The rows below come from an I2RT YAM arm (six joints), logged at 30 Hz.
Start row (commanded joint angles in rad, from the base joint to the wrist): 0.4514 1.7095 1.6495 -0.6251 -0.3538 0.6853
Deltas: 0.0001 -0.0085 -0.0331 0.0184 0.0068 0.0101; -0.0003 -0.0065 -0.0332 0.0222 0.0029 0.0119; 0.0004 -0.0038 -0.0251 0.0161 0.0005 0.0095; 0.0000 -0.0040 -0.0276 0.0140 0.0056 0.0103; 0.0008 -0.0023 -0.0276 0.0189 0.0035 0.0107; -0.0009 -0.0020 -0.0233 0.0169 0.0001 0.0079; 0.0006 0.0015 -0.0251 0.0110 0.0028 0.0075; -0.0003 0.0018 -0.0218 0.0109 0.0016 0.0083; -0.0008 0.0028 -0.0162 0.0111 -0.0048 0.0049; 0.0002 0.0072 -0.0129 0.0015 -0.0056 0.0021; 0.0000 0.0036 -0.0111 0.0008 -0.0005 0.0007; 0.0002 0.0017 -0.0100 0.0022 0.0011 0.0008; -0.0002 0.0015 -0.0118 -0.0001 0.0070 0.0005; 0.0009 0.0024 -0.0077 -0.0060 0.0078 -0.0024; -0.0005 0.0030 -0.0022 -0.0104 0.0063 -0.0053; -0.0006 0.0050 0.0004 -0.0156 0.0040 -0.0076; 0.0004 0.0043 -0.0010 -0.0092 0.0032 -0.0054; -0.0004 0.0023 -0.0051 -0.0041 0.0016 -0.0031; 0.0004 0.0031 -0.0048 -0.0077 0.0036 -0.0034; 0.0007 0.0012 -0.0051 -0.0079 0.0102 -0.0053; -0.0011 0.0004 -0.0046 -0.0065 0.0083 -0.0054; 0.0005 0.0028 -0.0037 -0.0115 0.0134 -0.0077
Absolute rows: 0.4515 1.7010 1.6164 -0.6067 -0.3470 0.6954; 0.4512 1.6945 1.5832 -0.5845 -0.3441 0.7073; 0.4516 1.6907 1.5581 -0.5684 -0.3436 0.7168; 0.4516 1.6867 1.5305 -0.5544 -0.3380 0.7271; 0.4524 1.6844 1.5029 -0.5355 -0.3345 0.7378; 0.4515 1.6824 1.4796 -0.5186 -0.3344 0.7457; 0.4521 1.6839 1.4545 -0.5076 -0.3316 0.7532; 0.4518 1.6857 1.4327 -0.4967 -0.3300 0.7615; 0.4510 1.6885 1.4165 -0.4856 -0.3348 0.7664; 0.4512 1.6957 1.4036 -0.4841 -0.3404 0.7685; 0.4512 1.6993 1.3925 -0.4833 -0.3409 0.7692; 0.4514 1.7010 1.3825 -0.4811 -0.3398 0.7700; 0.4512 1.7025 1.3707 -0.4812 -0.3328 0.7705; 0.4521 1.7049 1.3630 -0.4872 -0.3250 0.7681; 0.4516 1.7079 1.3608 -0.4976 -0.3187 0.7628; 0.4510 1.7129 1.3612 -0.5132 -0.3147 0.7552; 0.4514 1.7172 1.3602 -0.5224 -0.3115 0.7498; 0.4510 1.7195 1.3551 -0.5265 -0.3099 0.7467; 0.4514 1.7226 1.3503 -0.5342 -0.3063 0.7433; 0.4521 1.7238 1.3452 -0.5421 -0.2961 0.7380; 0.4510 1.7242 1.3406 -0.5486 -0.2878 0.7326; 0.4515 1.7270 1.3369 -0.5601 -0.2744 0.7249
